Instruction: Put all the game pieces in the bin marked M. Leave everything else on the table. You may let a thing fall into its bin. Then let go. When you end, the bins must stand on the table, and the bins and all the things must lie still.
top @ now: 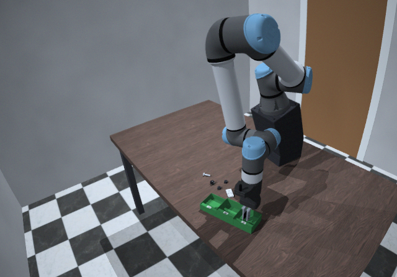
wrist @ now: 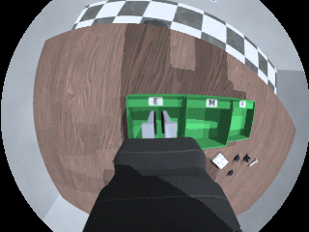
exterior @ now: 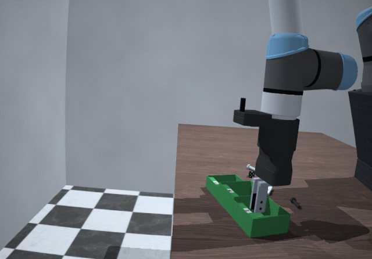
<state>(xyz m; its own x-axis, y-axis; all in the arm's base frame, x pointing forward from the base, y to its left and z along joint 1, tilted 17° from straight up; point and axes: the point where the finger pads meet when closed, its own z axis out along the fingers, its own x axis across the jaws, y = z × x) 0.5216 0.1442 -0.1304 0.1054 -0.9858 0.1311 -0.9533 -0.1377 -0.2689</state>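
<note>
The white domino is 10 cm behind my hand, 16 cm to the right of it and 4 cm below it. The rest, counted from my hand: black die (11 cm behind, 27 cm to the right, 4 cm below); then green bin (8 cm to the right, 3 cm below); then black bolt (14 cm behind, 8 cm to the right, 4 cm below).
</note>
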